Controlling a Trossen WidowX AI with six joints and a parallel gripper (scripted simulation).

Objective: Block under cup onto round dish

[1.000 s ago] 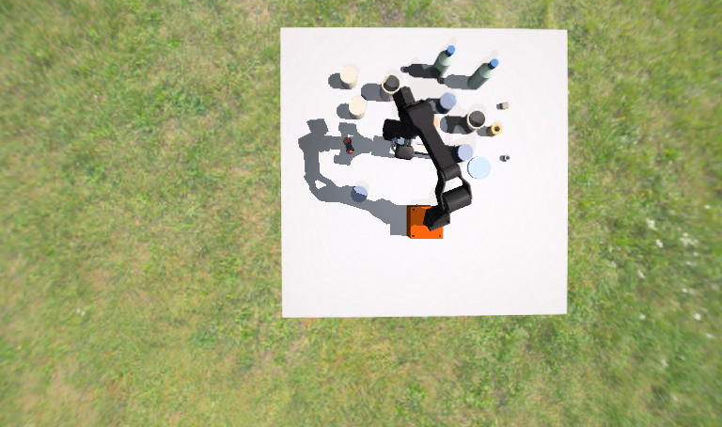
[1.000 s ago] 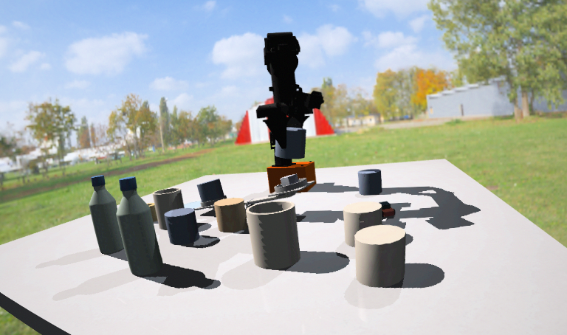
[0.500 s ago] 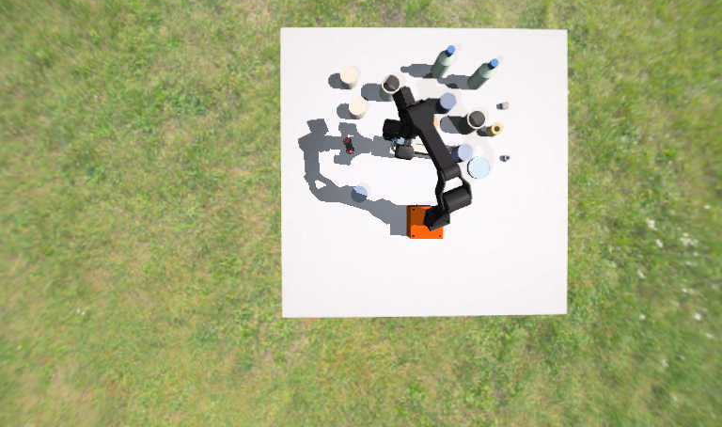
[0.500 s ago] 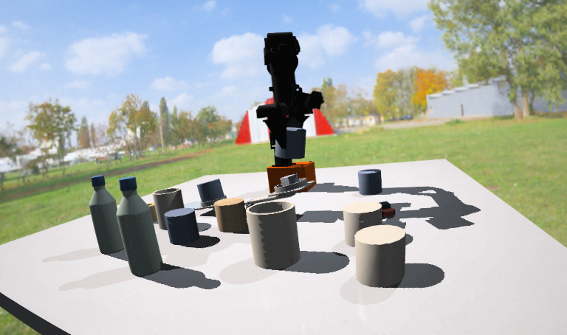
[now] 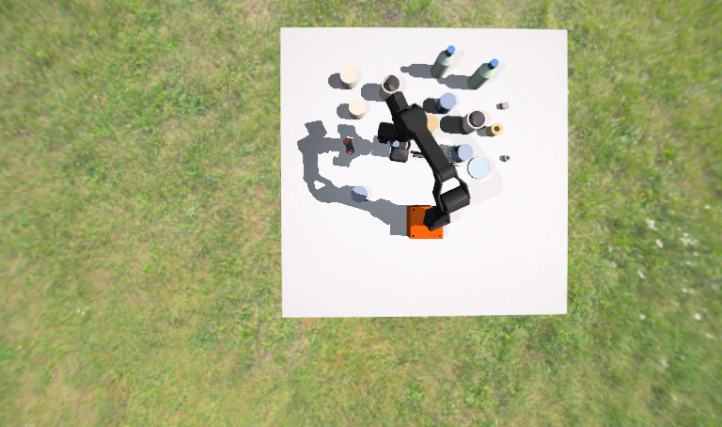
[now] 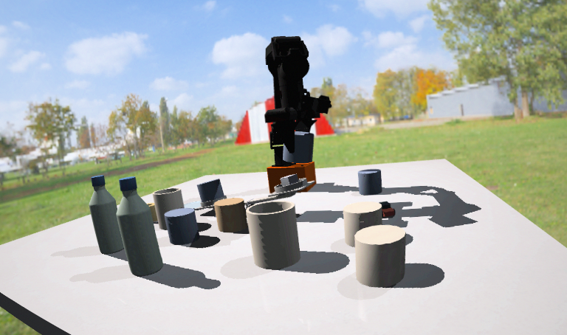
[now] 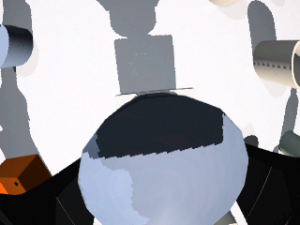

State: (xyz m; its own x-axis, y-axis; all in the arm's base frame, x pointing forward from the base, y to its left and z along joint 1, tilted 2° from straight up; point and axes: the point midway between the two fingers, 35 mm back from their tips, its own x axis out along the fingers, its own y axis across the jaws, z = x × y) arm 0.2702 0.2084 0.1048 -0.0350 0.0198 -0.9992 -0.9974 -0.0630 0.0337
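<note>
The grey block is 10 mm ahead of my gripper tip, 30 mm to the right of it and 70 mm below it. From my gripper tip the other things lie so: red toy car 30 mm behind, 200 mm to the left, 150 mm below; dark blue cup 30 mm ahead, 300 mm to the right, 100 mm below; pale blue round dish 400 mm to the right, 160 mm below.
</note>
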